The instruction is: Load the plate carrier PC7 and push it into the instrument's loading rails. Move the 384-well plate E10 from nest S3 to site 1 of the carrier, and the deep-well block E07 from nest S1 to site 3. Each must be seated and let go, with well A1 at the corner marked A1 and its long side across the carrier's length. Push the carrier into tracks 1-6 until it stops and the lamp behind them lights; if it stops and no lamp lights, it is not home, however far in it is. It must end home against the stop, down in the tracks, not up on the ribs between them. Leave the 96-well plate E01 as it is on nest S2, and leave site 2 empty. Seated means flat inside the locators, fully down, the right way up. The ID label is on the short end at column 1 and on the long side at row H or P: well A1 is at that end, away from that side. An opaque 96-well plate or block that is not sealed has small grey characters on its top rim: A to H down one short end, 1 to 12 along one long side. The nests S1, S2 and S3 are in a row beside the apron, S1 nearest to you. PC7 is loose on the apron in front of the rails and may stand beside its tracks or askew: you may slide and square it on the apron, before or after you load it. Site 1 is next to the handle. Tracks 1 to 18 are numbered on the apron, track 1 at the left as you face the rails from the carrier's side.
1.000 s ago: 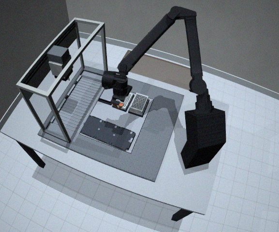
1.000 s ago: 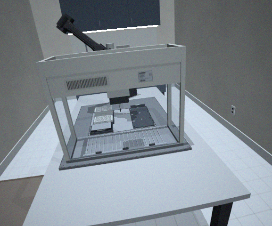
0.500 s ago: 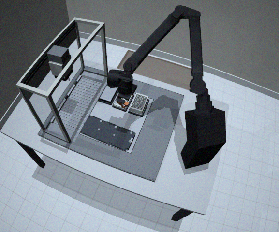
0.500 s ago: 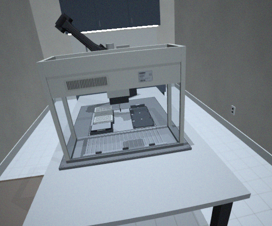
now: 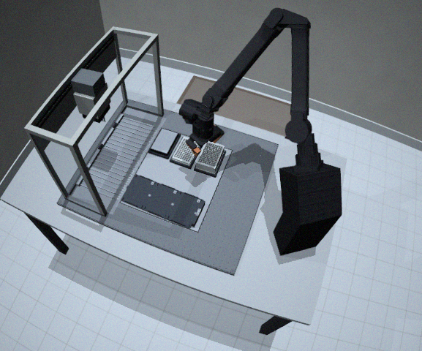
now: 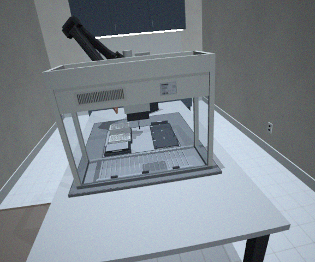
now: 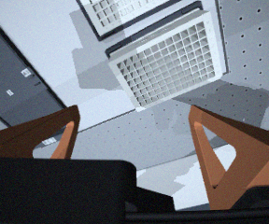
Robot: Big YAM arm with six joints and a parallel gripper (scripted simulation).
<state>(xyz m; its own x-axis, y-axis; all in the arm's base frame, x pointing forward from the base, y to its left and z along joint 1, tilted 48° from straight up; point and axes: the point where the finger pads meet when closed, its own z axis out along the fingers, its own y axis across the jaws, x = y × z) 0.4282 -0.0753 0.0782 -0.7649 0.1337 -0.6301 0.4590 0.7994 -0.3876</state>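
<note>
The nest S1 lies 140 mm below my hand, 40 mm to the right of it and 20 mm behind it. Round my hand: dark carrier PC7 (210 mm to the left, 130 mm below, 120 mm ahead); then dark nest S3 (200 mm ahead, 140 mm below, 70 mm to the right).
</note>
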